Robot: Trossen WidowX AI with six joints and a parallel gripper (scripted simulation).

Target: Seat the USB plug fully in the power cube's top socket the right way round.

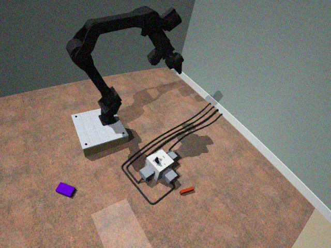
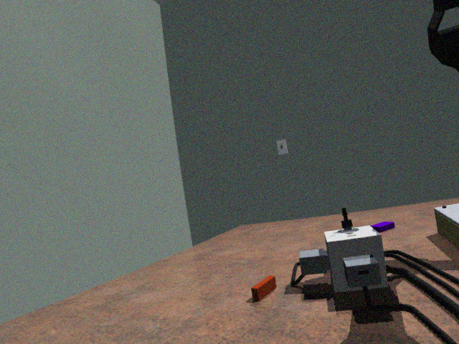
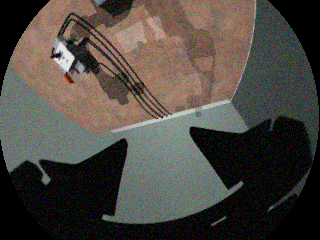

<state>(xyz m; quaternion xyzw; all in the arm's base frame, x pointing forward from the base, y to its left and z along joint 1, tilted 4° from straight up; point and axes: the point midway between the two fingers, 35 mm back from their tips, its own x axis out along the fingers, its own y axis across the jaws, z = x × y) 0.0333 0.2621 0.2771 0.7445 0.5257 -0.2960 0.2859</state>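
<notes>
Now: the dark USB plug 250 mm ahead of my gripper tip, 220 mm to the right of it and 200 mm below it. The rest, counted from my gripper tip: orange block 380 mm ahead, 150 mm to the right, 280 mm below; purple block 170 mm ahead, 540 mm to the right, 290 mm below.
</notes>
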